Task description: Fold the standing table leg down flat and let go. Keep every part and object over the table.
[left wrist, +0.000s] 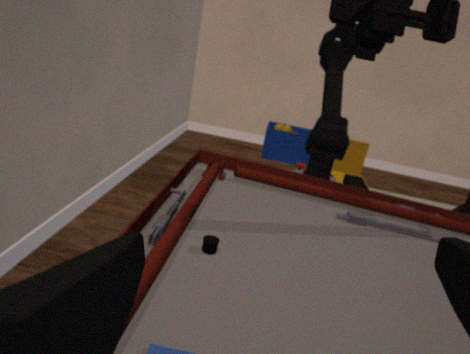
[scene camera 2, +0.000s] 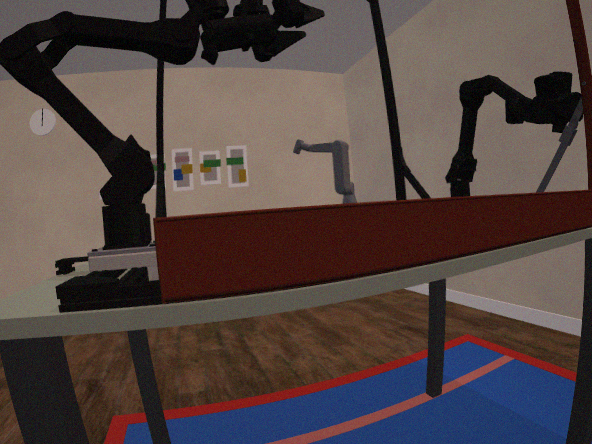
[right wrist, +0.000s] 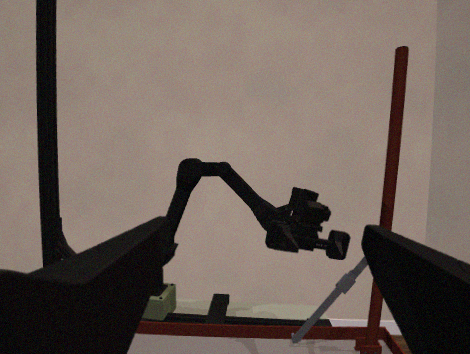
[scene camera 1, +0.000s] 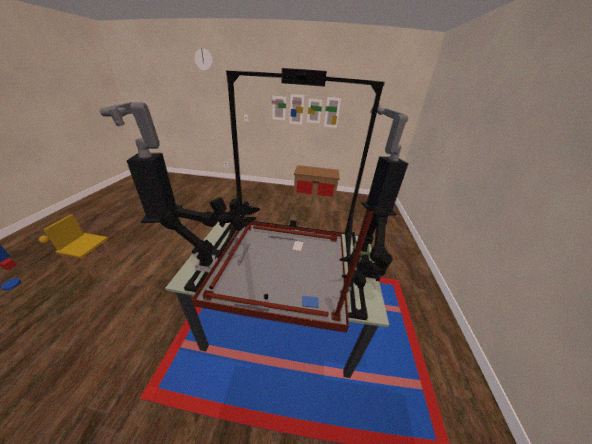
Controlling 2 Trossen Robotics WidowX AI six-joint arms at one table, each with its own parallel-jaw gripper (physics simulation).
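Places are measured from the left arm's base along level axes (x left, y ahead, z down), in centimetres.
Pixels of known places: left gripper, fingertip midpoint: [left wrist: 291, 250] [scene camera 2: 526, 105] [right wrist: 319, 254] [scene camera 1: 340, 267]; right gripper, fingertip midpoint: [scene camera 2: 314, 24] [right wrist: 266, 231] [scene camera 1: 258, 213]; left arm's base, origin of the base link: [right wrist: 153, 290] [scene camera 1: 362, 248]; right arm's base, origin of the base link: [scene camera 2: 127, 246] [scene camera 1: 206, 262].
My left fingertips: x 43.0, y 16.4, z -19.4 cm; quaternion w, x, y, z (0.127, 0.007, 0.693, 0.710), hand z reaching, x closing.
Observation:
For each thing: its top centre in the pictures, then the offset to it from my left fingertips. "*": a spot on its surface instead.
- small black cylinder, middle of its top: [left wrist: 211, 237] [scene camera 1: 266, 295] dy +34.0, dx +9.5, dz +20.4 cm
- blue pad, middle of its top: [scene camera 1: 310, 301] dy +11.2, dx +5.9, dz +22.0 cm
- white square, surface spot: [scene camera 1: 298, 246] * dy +26.5, dx -37.7, dz +24.0 cm
The dark red table leg [scene camera 1: 355, 260] [scene camera 2: 580, 45] [right wrist: 395, 125] stands upright at the near right corner of the upturned tabletop [scene camera 1: 272, 312] [scene camera 2: 350, 245] [right wrist: 225, 329]. Its grey brace [scene camera 2: 565, 140] [right wrist: 345, 282] slants down to the panel. Other red legs [scene camera 1: 265, 303] [left wrist: 175, 230] lie flat along the rim. My left gripper [scene camera 1: 345, 268] [left wrist: 291, 250] [right wrist: 319, 254] is open and empty, above the panel's right side; the right wrist view shows it left of the standing leg, apart from it. My right gripper [scene camera 1: 256, 215] [scene camera 2: 313, 23] is open and empty above the far left corner.
A small black cylinder [scene camera 1: 266, 296] [left wrist: 210, 245], a blue pad [scene camera 1: 310, 301] [left wrist: 167, 349] and a white square [scene camera 1: 298, 246] lie on the panel. A black overhead frame [scene camera 1: 236, 150] rises around the far side. A green block [right wrist: 164, 302] is near the left arm's base.

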